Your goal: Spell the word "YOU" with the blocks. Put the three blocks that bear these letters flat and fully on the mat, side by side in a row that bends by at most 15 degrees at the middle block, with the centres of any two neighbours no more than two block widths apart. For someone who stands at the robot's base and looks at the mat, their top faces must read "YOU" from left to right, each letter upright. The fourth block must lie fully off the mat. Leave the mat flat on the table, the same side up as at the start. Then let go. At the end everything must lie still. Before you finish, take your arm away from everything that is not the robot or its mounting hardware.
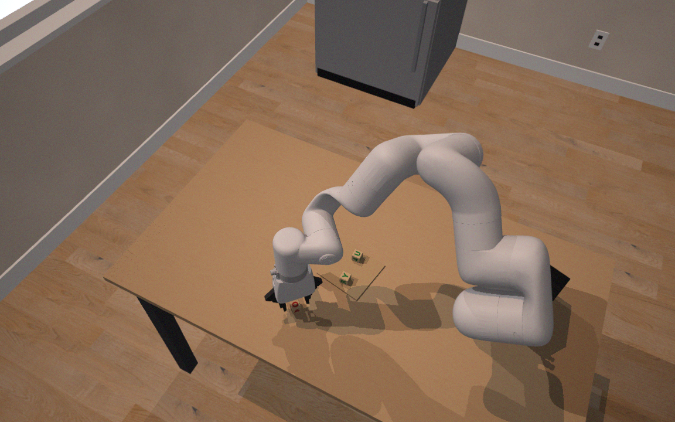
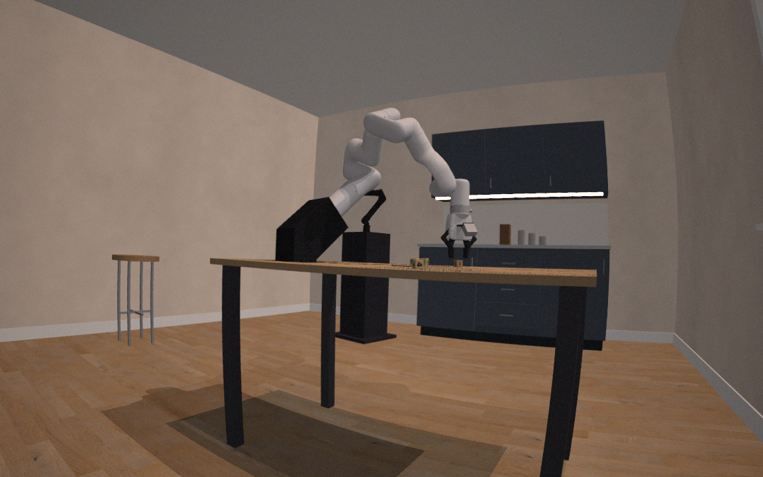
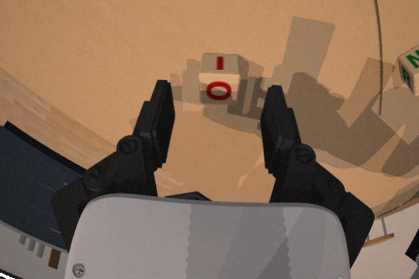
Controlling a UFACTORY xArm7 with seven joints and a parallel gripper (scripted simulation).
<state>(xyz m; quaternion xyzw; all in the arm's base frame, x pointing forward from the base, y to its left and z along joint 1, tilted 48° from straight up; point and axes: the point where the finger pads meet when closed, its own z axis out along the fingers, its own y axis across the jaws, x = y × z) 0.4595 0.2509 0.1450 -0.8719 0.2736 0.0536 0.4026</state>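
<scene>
Now: hand 4 cm above the O block. Round my hand: Y block 5 cm behind, 15 cm to the right, 3 cm below; mat 4 cm behind, 19 cm to the right, 5 cm below; U block 4 cm behind, 23 cm to the right, 3 cm below.
</scene>
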